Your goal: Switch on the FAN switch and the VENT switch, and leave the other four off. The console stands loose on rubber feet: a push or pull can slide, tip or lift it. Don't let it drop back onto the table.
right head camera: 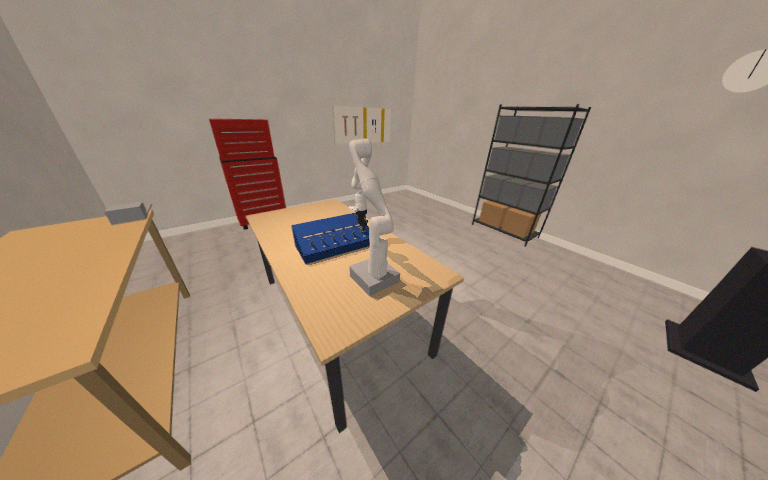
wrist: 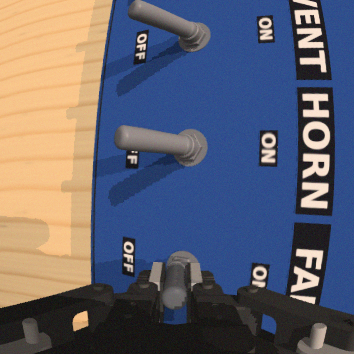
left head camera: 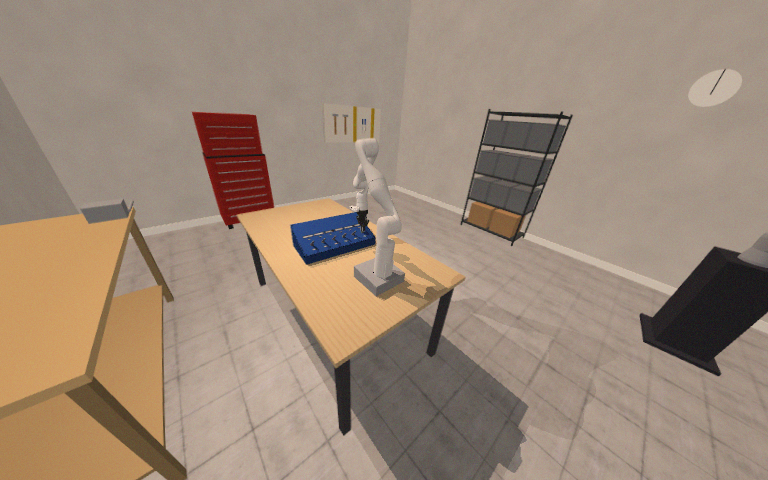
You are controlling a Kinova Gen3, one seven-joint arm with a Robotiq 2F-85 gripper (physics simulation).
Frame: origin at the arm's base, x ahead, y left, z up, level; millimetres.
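Seen in the pictures: gripper, between the fingertips: [right head camera: 362, 231] [wrist: 175, 277] [left head camera: 362, 230]; arm's base, origin of its link: [right head camera: 376, 272] [left head camera: 381, 272].
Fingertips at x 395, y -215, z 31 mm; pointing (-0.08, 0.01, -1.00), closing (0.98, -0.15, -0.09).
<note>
Offsets run from my fingertips to a thing's top centre. Level surfaces: height alone.
The blue console [left head camera: 334, 225] [right head camera: 325, 227] [wrist: 235, 200] sits on the wooden table @(96 mm down) [left head camera: 328, 300] [right head camera: 317, 300] [wrist: 40, 100]; its rubber feet do not show. My gripper [left head camera: 364, 229] [right head camera: 363, 228] [wrist: 175, 277] is shut on the FAN switch lever @(2 mm ahead, 3 mm left, 41 mm up) [wrist: 175, 294] at the console's right end. That lever stands roughly upright from the panel, between its OFF and ON labels, its tip slightly to the OFF side of its base. The HORN lever @(2 mm ahead, 77 mm left, 31 mm up) [wrist: 152, 141] and the VENT lever @(15 mm ahead, 148 mm left, 31 mm up) [wrist: 162, 21] lean toward OFF. The other three switches are too small in the head views to read.
The HORN lever stands between the FAN and VENT levers. The arm's grey base [left head camera: 368, 276] [right head camera: 365, 277] is on the table in front of the console. A second wooden table [left head camera: 50, 271] [right head camera: 62, 271] stands at the left. A red cabinet [left head camera: 240, 181] [right head camera: 254, 183] is behind.
</note>
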